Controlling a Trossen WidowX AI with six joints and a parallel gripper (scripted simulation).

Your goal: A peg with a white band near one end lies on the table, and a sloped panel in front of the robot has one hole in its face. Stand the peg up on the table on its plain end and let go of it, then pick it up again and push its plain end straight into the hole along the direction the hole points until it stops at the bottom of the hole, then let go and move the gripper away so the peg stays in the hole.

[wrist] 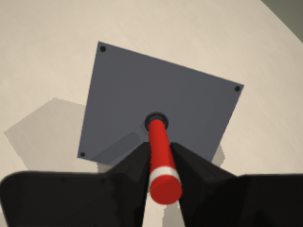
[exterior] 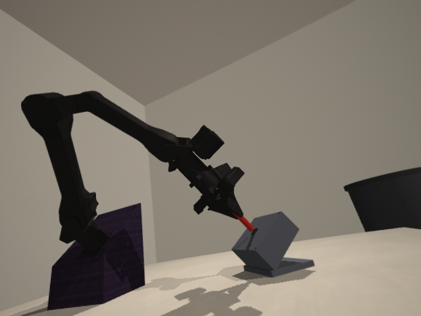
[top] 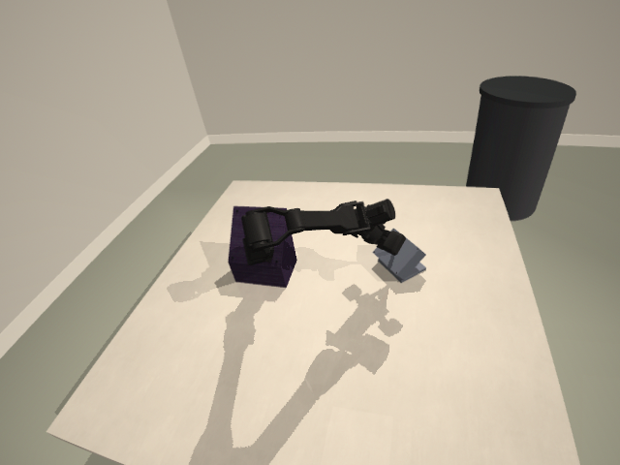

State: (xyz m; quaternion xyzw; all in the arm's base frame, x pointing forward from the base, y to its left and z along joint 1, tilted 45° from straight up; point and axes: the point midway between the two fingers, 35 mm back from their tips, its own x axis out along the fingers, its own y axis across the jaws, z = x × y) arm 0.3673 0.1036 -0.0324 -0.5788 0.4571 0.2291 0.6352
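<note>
Now: the grey sloped panel 3 cm ahead of my gripper tip, 3 cm to the left of it and 6 cm below it. The rest, counted from my gripper tip: red peg: 1 cm behind, 1 cm to the right, 1 cm above.
</note>
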